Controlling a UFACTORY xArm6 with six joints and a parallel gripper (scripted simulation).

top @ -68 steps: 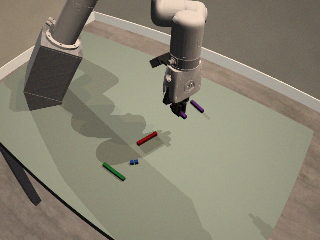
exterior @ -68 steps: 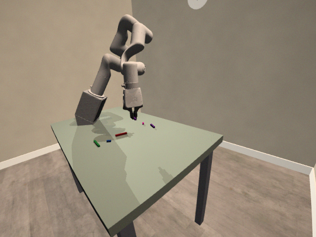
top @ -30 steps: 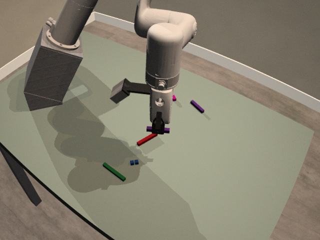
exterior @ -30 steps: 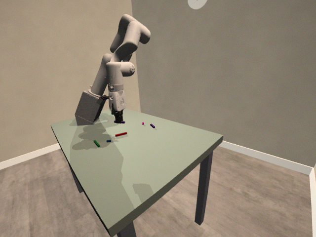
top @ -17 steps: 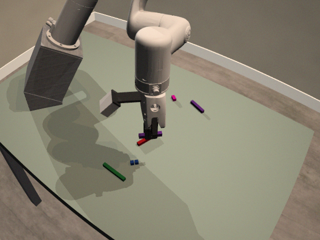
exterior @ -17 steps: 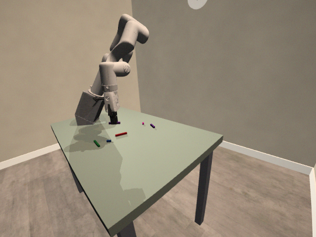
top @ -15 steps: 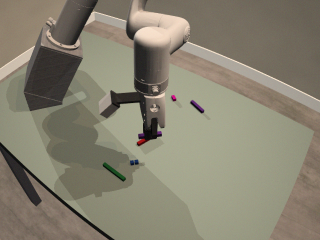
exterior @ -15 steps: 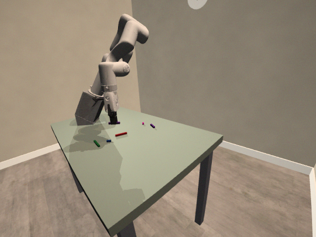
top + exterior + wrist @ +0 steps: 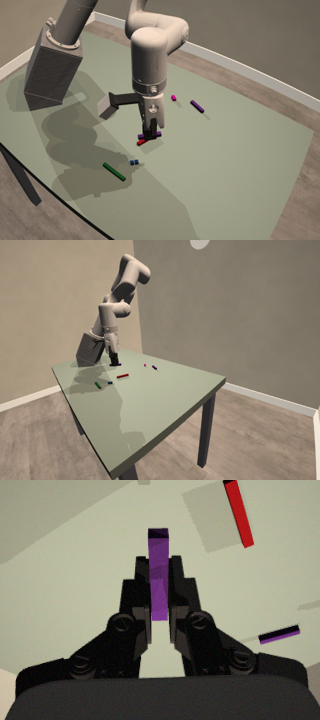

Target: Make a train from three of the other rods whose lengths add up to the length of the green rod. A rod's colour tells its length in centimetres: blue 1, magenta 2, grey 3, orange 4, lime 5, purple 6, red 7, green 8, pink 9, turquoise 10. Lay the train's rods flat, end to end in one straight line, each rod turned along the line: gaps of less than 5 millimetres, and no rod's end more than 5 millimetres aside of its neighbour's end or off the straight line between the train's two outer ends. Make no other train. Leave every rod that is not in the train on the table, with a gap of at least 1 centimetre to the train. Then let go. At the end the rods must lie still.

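The red rod is 40 mm behind my hand, 60 mm to the left of it and 120 mm below it. Round my hand: purple rod 20 mm below; green rod 70 mm behind, 90 mm to the right, 120 mm below; magenta rod 60 mm behind, 260 mm to the left, 120 mm below.
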